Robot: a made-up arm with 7 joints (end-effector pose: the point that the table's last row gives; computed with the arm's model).
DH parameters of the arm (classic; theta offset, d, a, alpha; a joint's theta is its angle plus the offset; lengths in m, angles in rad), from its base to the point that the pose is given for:
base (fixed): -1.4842 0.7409 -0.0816 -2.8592
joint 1: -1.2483 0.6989 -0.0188 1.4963
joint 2: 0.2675 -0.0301 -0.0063 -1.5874
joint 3: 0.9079 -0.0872 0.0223 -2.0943
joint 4: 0 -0.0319 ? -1.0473
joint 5: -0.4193 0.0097 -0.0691 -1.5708
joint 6: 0 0.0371 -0.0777 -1.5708
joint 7: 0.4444 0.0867 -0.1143 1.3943
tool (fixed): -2.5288 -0.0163 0 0
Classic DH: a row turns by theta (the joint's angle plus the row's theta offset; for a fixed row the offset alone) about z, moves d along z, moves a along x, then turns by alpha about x.
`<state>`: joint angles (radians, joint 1 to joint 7).
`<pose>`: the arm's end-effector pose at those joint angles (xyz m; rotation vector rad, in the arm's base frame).
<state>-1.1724 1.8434 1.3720 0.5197 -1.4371 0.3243 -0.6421</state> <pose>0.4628 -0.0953 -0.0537 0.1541 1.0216 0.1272</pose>
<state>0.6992 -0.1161 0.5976 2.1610 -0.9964 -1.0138 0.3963</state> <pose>0.2909 -0.1324 0.1987 -0.6213 0.1152 -0.2036</pose>
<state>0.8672 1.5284 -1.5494 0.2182 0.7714 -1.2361 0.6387</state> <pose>0.2018 0.2162 0.1690 1.5554 -0.6818 2.3388</pose>
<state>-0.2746 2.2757 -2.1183 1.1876 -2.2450 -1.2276 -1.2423</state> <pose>0.2444 0.2584 0.1239 -1.6841 -1.1754 -0.3961</pose>
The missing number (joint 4, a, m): 0.053
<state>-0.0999 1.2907 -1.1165 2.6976 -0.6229 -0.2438 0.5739</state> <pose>0.1192 0.3179 0.1447 0.7431 -0.3802 2.8664</pose>
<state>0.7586 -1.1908 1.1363 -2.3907 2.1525 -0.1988 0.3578</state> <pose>0.0869 0.3381 0.2411 -1.0653 -1.5862 1.8815</pose>
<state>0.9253 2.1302 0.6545 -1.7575 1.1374 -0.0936 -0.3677</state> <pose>0.3499 0.0059 -0.1260 -2.2717 1.7681 0.9699</pose>
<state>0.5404 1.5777 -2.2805 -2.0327 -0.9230 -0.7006 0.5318</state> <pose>0.0173 0.1035 0.2447 -1.2787 -2.4306 0.3524</pose>
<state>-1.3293 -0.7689 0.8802 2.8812 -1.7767 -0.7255 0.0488</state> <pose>0.1177 0.2615 0.3009 -0.9021 -1.3938 1.7017</pose>
